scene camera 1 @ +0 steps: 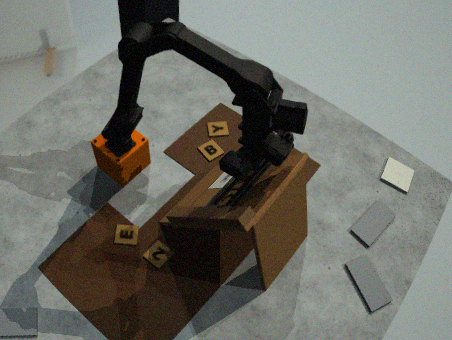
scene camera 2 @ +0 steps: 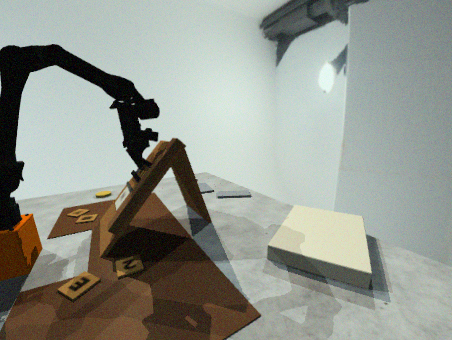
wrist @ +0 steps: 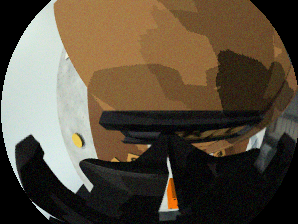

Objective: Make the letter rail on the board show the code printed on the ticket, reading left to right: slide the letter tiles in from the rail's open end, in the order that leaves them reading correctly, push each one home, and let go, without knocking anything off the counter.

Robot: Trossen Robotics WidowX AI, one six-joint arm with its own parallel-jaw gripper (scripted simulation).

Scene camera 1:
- my gripper
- white square slab
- brown wooden board
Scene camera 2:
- my gripper
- cream box
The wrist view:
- my gripper
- brown wooden board
